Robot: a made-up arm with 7 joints. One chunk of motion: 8 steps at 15 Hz.
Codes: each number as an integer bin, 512 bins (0 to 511) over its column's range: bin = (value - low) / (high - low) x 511, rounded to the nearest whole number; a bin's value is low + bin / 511 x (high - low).
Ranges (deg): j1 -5..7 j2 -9..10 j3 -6..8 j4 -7..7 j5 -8..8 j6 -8..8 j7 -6..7
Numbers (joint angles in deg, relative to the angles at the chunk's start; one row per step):
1: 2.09 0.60 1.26 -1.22 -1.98 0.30 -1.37
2: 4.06 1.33 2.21 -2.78 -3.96 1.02 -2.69
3: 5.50 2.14 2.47 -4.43 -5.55 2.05 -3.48
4: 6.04 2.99 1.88 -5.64 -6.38 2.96 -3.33
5: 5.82 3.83 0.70 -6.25 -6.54 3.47 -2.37
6: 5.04 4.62 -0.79 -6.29 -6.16 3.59 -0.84
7: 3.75 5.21 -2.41 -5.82 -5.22 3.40 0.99
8: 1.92 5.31 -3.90 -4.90 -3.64 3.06 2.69
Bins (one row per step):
1: 302 258 265 211 192 265 182
2: 386 278 300 154 129 288 130
3: 447 300 309 94 78 321 99
4: 470 322 288 50 52 350 105
5: 461 345 245 27 47 366 143
6: 428 366 190 26 59 370 203
7: 373 382 131 43 89 364 275
8: 295 385 77 77 139 353 342

